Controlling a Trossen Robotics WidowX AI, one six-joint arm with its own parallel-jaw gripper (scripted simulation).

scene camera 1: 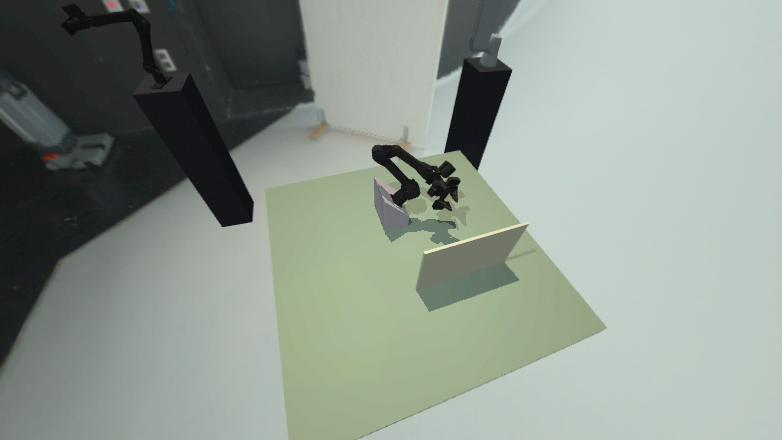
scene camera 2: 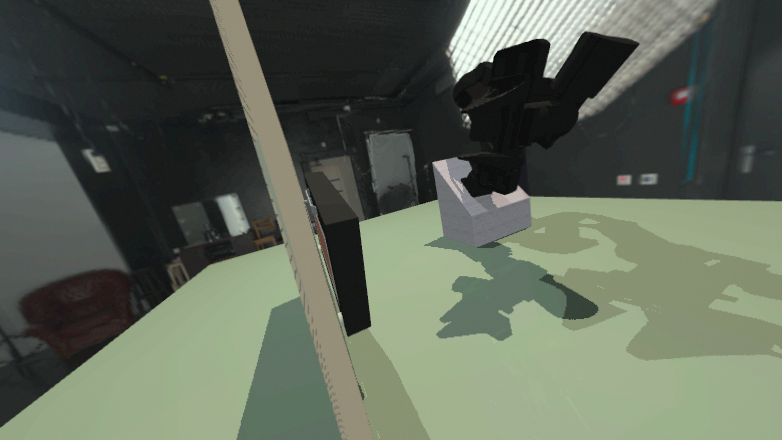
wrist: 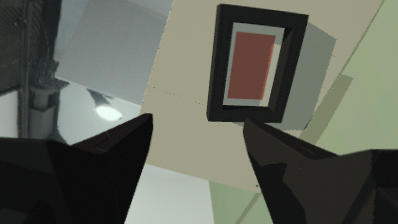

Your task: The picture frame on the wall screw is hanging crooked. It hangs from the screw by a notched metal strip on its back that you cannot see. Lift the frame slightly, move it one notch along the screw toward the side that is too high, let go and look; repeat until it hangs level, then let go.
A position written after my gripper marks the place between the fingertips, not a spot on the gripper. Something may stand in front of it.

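You'd find my gripper (scene camera 2: 461,136) here, along with a picture frame (scene camera 2: 337,225) and a wall panel (scene camera 2: 278,170). There's also my gripper (scene camera 1: 454,206) with the wall panel (scene camera 1: 451,261), but scene camera 1 doesn't show the picture frame, which is hidden by the wall panel. And I can see my gripper (wrist: 199,123), the picture frame (wrist: 254,58) and the wall panel (wrist: 183,140) too.
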